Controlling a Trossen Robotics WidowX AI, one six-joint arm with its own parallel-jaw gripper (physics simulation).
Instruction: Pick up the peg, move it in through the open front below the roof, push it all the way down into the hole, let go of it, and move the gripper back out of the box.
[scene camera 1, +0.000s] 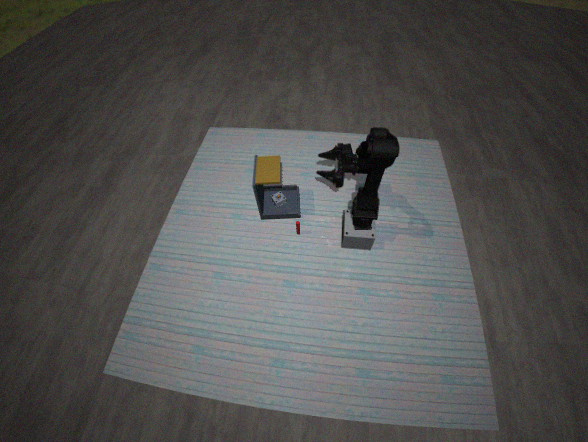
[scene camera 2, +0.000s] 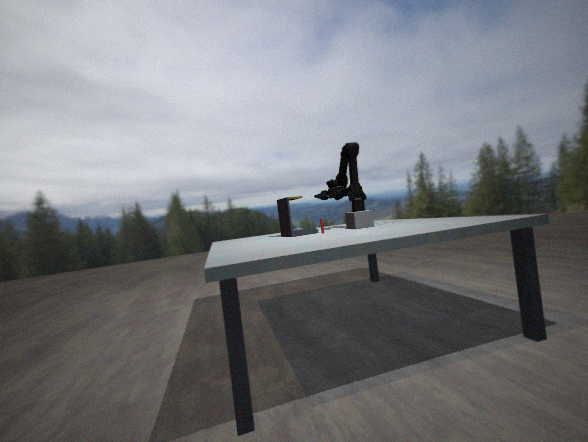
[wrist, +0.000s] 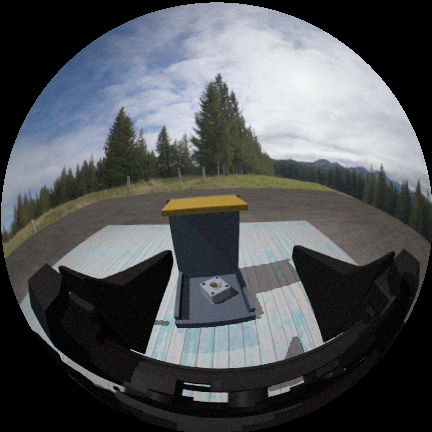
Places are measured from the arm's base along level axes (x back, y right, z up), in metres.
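Where they show: gripper, between the fingertips: (scene camera 1: 317, 163) (scene camera 2: 316, 195) (wrist: 234, 255); arm's base, origin of its link: (scene camera 1: 362, 222) (scene camera 2: 359, 210).
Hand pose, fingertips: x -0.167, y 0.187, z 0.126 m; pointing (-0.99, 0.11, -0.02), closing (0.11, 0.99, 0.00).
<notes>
Each offset is from my fingertips to the top centre of the thing. Level surfaces: height alone.
A red peg @(dx -0.077, dy -0.173, dz -0.144 m) (scene camera 1: 298, 228) (scene camera 2: 322, 226) stands upright on the table, just outside the near right corner of the box's floor. The box has a grey back wall (scene camera 2: 285, 218) (wrist: 206, 241), a grey floor with low rims and a yellow roof @(dx -0.156, dy -0.021, dz +0.000 m) (scene camera 1: 268, 170) (scene camera 2: 295, 198) (wrist: 205, 205) high above it. A pale square block with the hole @(dx -0.164, dy -0.011, dz -0.183 m) (scene camera 1: 278, 198) (wrist: 215, 288) sits turned on the box floor. My gripper (scene camera 1: 317, 164) (scene camera 2: 316, 196) (wrist: 234, 255) is open and empty, raised above the table in front of the box and apart from the peg. The peg does not show in the wrist view.
The arm's light grey base block (scene camera 1: 358, 239) (scene camera 2: 359, 220) stands on the table to the right of the peg. The box's low side rims border its floor. The striped table top @(dz -0.224 m) (scene camera 1: 300, 320) (scene camera 2: 400, 236) (wrist: 280, 320) lies under everything.
</notes>
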